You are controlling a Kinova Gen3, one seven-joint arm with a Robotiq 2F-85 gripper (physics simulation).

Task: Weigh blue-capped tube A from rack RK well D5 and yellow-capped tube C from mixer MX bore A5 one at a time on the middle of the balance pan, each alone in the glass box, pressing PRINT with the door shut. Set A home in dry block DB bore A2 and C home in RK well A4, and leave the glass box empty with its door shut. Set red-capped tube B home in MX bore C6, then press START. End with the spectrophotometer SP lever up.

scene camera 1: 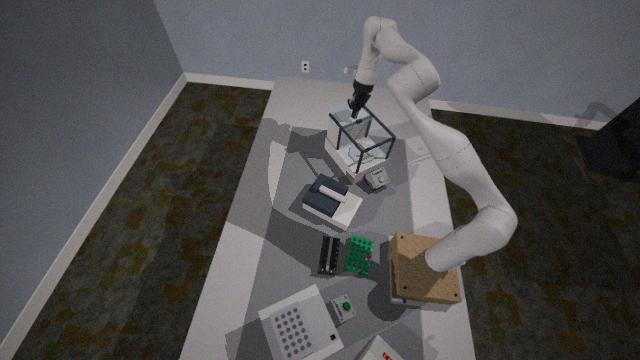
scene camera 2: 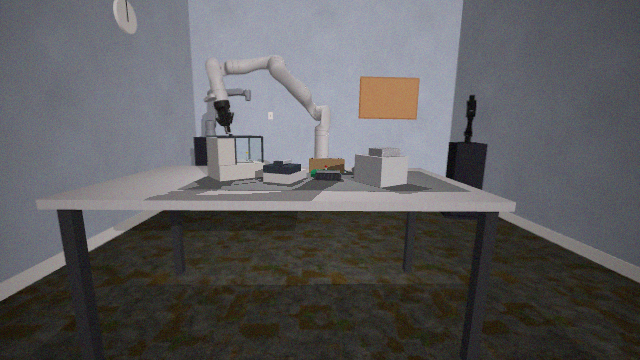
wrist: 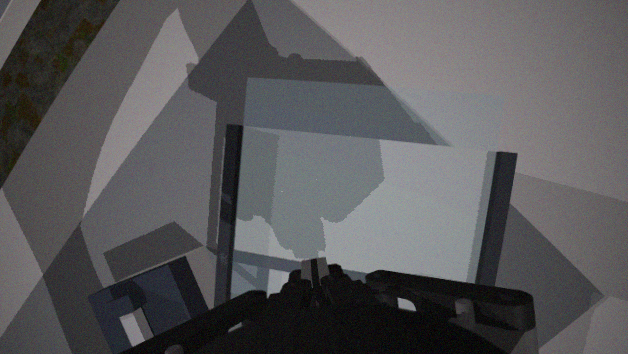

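Seen in the pictures: gripper, between the fingertips: (scene camera 1: 353, 118) (scene camera 2: 228, 133) (wrist: 316, 275); arm's base, origin of its link: (scene camera 1: 437, 258) (scene camera 2: 321, 158).
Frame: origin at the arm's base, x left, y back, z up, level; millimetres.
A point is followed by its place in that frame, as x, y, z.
My gripper (scene camera 1: 354, 116) @(-411, -427, 156) (scene camera 2: 228, 132) @(-411, -427, 156) (wrist: 316, 275) @(-411, -427, 156) is shut and empty, at the top of the glass box (scene camera 1: 394, 138) @(-376, -249, 138) (scene camera 2: 249, 136) @(-306, -411, 143) (wrist: 495, 215) @(-510, -400, 144), close behind the small black handle (scene camera 1: 359, 121) @(-407, -401, 150). The glass top panel (wrist: 310, 102) @(-463, -512, 139) sticks out past the frame's rear, so the top stands partly open. Yellow-capped tube C (scene camera 2: 246, 153) is inside the box; its exact place on the pan is hidden. Red-capped tube B (scene camera 1: 368, 257) @(66, -231, -16) (scene camera 2: 325, 166) @(60, -238, -19) stands in the green rack (scene camera 1: 357, 265) @(97, -259, -39). Blue-capped tube A cannot be made out at the black dry block (scene camera 1: 328, 255) @(102, -366, -21) or elsewhere.
A small grey button box (scene camera 1: 377, 177) @(-272, -259, 4) is beside the balance. A navy-and-white instrument (scene camera 1: 325, 195) @(-110, -441, 21) (scene camera 2: 282, 170) @(-103, -518, -7) (wrist: 155, 295) @(-165, -475, 11) with a pale bar stands nearby; its lever state is unclear. The white mixer (scene camera 1: 325, 320) @(310, -319, 66) (scene camera 2: 382, 170) @(353, -502, 9) and its green button (scene camera 1: 346, 306) @(246, -266, 2) are farther along the table.
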